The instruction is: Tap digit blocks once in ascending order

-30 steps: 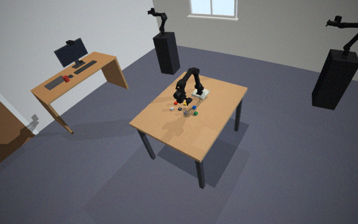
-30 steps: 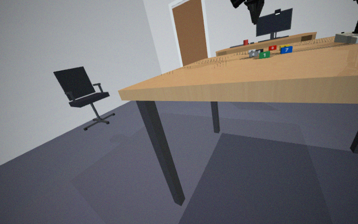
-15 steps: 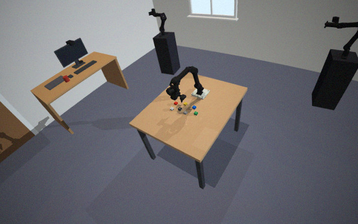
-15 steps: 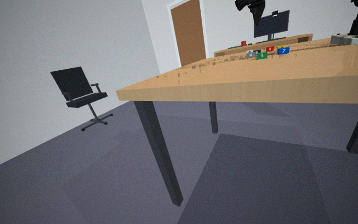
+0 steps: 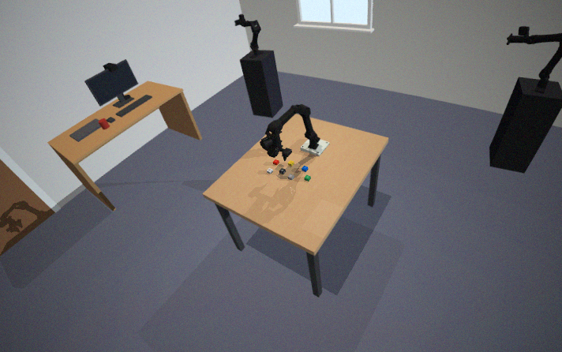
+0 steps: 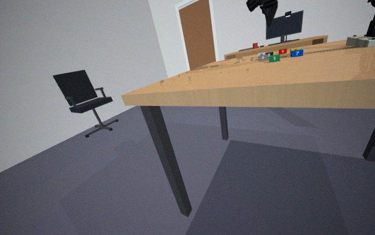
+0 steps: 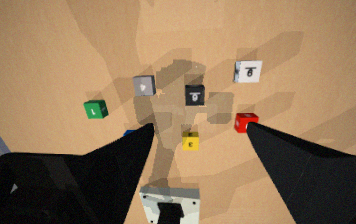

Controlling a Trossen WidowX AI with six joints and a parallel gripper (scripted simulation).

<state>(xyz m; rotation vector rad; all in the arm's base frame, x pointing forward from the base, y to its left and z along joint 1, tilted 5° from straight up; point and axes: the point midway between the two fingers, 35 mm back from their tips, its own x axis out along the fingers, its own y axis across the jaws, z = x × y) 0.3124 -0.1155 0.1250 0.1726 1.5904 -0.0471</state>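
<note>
The red block is 12 cm below my gripper tip, 9 cm to the right of it and 7 cm behind it. The rest, counted from my gripper tip: black block: 12 cm below; grey block: 12 cm below, 8 cm to the left, 3 cm ahead; white block: 12 cm below, 9 cm to the right, 2 cm ahead.
</note>
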